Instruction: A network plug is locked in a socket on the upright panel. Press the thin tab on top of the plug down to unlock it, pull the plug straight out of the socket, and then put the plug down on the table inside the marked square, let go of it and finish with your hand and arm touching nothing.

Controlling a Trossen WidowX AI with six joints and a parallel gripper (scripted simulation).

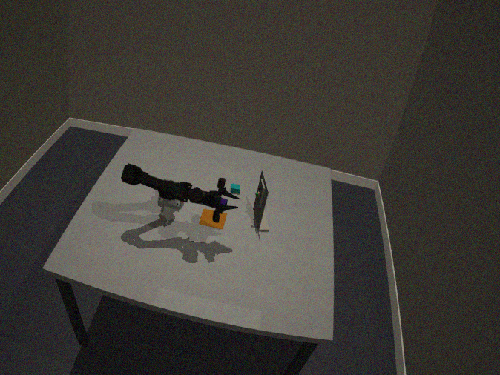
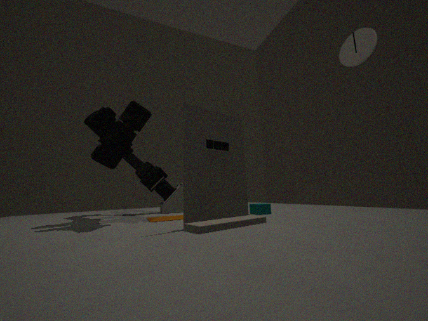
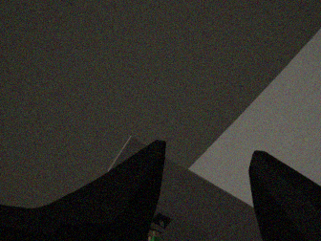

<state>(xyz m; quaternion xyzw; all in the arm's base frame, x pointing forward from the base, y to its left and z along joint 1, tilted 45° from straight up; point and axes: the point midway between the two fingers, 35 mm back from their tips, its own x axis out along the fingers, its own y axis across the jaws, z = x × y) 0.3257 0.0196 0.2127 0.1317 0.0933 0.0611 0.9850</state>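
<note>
The network plug is 6 cm ahead of my gripper tip, 18 cm to the left of it and 6 cm below it. Also, from my gripper tip: upright panel 8 cm ahead, 19 cm to the left, 12 cm below; then purple block 11 cm behind, 23 cm to the left, 21 cm below; then orange marked square 12 cm behind, 11 cm to the left, 23 cm below.
</note>
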